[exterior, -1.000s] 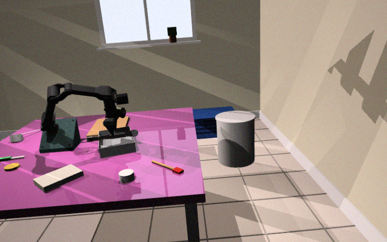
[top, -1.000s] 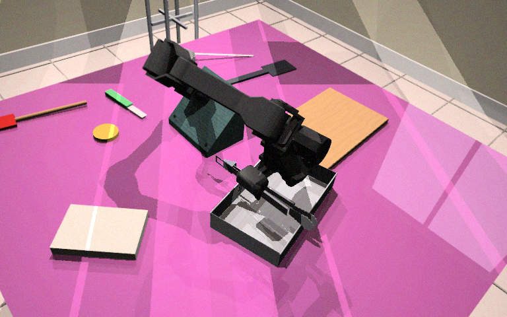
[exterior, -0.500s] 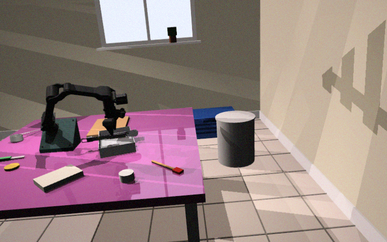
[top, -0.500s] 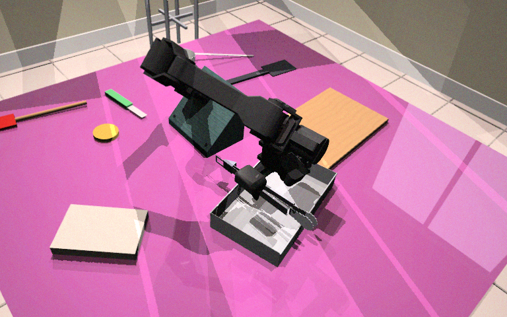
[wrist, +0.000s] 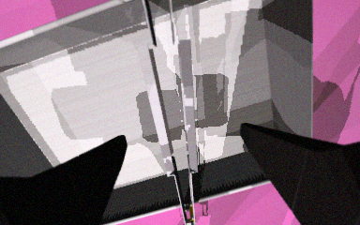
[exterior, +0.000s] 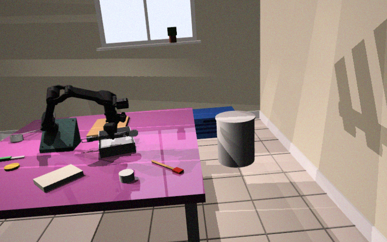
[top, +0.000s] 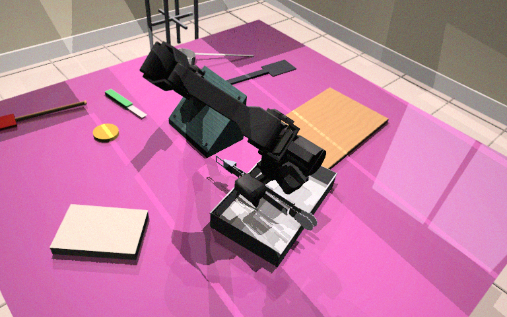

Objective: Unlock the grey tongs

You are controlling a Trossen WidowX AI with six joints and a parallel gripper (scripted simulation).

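My gripper tip is 40 mm to the right of the roasting tin and 40 mm above it. Round my gripper tip: green-handled tool: 590 mm behind, 50 mm to the right, 60 mm below; then wooden board: 130 mm behind, 400 mm to the left, 60 mm below; then cream slab: 190 mm behind, 340 mm to the right, 60 mm below.
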